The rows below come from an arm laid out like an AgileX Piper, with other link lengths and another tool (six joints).
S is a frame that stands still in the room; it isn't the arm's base.
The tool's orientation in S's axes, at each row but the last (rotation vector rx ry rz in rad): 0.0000, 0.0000, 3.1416; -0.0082, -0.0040, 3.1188; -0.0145, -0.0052, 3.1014; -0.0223, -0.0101, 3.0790; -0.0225, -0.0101, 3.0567
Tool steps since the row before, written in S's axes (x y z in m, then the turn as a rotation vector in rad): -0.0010, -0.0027, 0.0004, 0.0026, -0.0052, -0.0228; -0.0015, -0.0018, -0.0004, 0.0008, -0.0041, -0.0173; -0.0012, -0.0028, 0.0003, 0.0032, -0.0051, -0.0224; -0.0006, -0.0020, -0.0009, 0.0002, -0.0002, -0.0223; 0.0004, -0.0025, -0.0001, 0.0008, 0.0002, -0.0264
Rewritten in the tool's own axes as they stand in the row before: 0.0010, 0.0027, 0.0004, -0.0026, 0.0052, -0.0228; 0.0015, 0.0018, -0.0004, -0.0008, 0.0041, -0.0173; 0.0011, 0.0028, 0.0003, -0.0032, 0.0050, -0.0224; 0.0005, 0.0020, -0.0009, 0.0001, 0.0003, -0.0223; -0.0006, 0.0025, -0.0001, -0.0004, -0.0001, -0.0264
